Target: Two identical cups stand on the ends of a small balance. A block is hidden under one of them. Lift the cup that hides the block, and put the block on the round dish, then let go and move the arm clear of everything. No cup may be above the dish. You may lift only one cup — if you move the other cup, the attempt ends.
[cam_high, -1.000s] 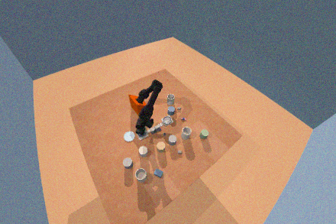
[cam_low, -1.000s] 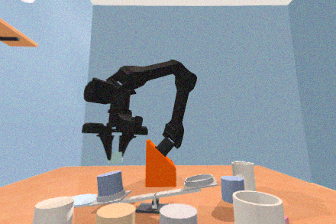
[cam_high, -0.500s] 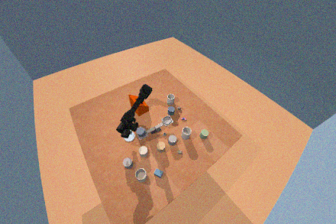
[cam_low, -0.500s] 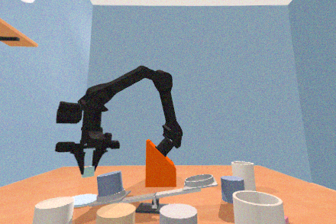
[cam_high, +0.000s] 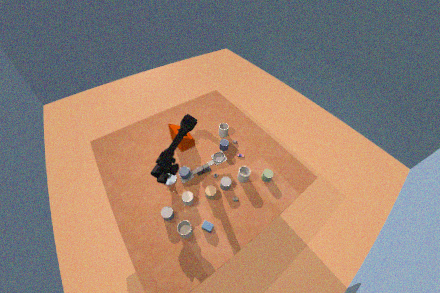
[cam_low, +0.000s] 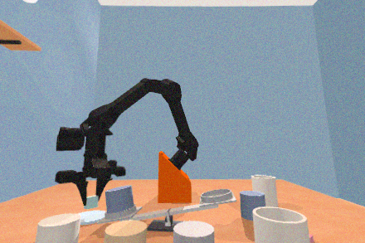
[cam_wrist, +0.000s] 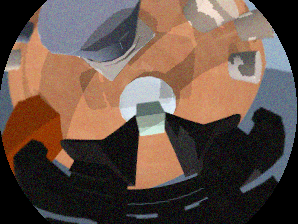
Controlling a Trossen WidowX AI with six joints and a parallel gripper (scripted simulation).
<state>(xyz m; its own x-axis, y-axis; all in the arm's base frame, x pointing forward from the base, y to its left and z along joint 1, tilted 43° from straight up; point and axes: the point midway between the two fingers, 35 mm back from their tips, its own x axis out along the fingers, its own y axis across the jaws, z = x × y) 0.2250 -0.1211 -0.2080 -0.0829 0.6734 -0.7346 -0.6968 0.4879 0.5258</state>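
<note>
My gripper tip is now 3 cm above the round pale blue dish. The rest, counted from my gripper tip: pink-blue block (11 cm ahead, 54 cm to the left, 3 cm below); pale green block (1 cm above); blue block (42 cm ahead, 5 cm to the left, 2 cm below).
</note>
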